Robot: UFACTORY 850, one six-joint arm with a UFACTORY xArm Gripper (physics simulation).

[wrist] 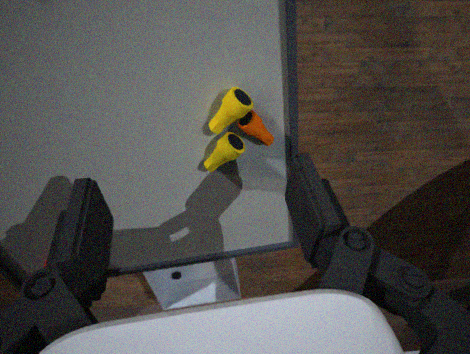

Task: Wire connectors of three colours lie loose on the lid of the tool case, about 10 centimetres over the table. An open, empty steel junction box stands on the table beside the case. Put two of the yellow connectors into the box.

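Two yellow connectors lie on the grey lid (125,100) of the tool case. The upper yellow connector (230,109) has its wide end next to an orange connector (257,129); whether they touch is hard to tell. The lower yellow connector (224,151) lies just below them, separated by a small gap. My gripper (198,186) is wide open and empty, its fingers at the lower left and right of the view, with the connectors above the gap between them. The junction box (202,279) shows in part below the lid's lower edge; the rest is hidden.
The lid's dark right edge (291,75) runs close beside the orange connector. The wooden table (380,100) shows to the right. A sliver of red shows behind the left finger. The gripper's shadow falls on the lower lid. A dark round shape shows at the right.
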